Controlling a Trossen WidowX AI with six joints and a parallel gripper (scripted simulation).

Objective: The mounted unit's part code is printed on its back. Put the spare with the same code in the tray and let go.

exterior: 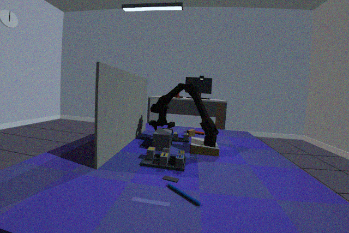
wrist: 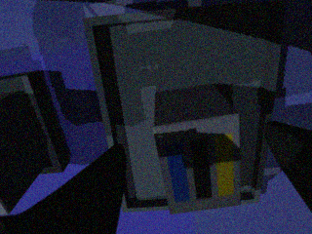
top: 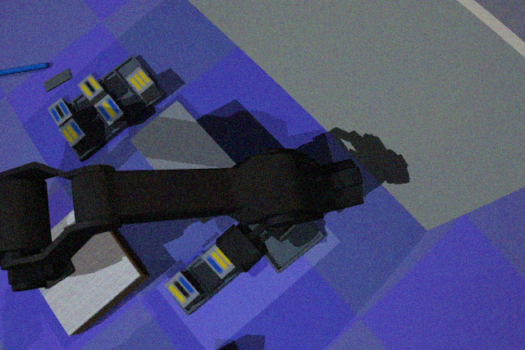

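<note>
My gripper tip is now 20 mm above the dark flat tray. From my gripper tip the other things lie so: tall dark panel: 200 mm above, 190 mm to the left, 160 mm ahead; then small rack: 150 mm behind, 20 mm below, 10 mm to the right; then mounted unit: 170 mm to the left, 70 mm behind, 30 mm above.
</note>
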